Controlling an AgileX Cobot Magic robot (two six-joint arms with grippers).
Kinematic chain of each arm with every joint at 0, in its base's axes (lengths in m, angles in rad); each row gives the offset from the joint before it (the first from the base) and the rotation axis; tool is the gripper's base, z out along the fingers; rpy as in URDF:
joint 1: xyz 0 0 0.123 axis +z
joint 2: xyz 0 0 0 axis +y
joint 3: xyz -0.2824 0 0.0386 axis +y
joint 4: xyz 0.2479 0 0.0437 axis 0.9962 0 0.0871
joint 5: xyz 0 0 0 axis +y
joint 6: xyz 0.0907 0 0.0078 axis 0.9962 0 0.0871
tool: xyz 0 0 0 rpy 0 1.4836 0
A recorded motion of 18 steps. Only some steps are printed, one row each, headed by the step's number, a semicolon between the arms.
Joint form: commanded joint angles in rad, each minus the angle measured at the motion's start. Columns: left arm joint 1, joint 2, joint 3, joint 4, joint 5, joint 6; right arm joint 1, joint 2, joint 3, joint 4, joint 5, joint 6.
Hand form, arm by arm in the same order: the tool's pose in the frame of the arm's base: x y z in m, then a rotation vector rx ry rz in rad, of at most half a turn. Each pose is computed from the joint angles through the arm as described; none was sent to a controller.
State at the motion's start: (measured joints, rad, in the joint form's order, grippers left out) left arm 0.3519 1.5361 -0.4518 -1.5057 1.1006 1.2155; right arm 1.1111 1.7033 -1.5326 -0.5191 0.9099 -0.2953
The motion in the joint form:
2: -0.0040 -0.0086 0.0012 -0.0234 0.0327 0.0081; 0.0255 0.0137 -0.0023 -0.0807 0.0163 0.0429
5: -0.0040 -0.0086 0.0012 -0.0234 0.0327 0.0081; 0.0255 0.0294 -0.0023 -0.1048 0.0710 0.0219
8: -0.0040 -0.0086 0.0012 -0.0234 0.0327 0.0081; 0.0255 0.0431 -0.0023 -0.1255 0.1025 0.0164
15: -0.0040 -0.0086 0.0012 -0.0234 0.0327 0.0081; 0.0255 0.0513 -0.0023 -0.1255 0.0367 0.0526
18: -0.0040 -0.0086 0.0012 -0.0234 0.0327 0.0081; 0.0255 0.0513 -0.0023 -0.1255 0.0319 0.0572
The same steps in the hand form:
2: 0.2167 -0.0091 0.1752 -0.3188 2.2573 -1.3998; 0.1970 0.3272 0.3298 -1.7350 1.6514 -0.3572
5: 0.2167 -0.0091 0.1752 -0.3188 2.2573 -1.3998; 0.1994 0.3250 0.3230 -1.7805 1.6666 -0.4386
8: 0.2167 -0.0091 0.1752 -0.3188 2.2573 -1.3998; 0.2016 0.3243 0.3177 -1.8035 1.6770 -0.4927
15: 0.2167 -0.0091 0.1752 -0.3188 2.2573 -1.3998; 0.2026 0.3314 0.3166 -1.7625 1.6573 -0.4321
18: 0.2167 -0.0091 0.1752 -0.3188 2.2573 -1.3998; 0.2027 0.3318 0.3168 -1.7572 1.6572 -0.4265

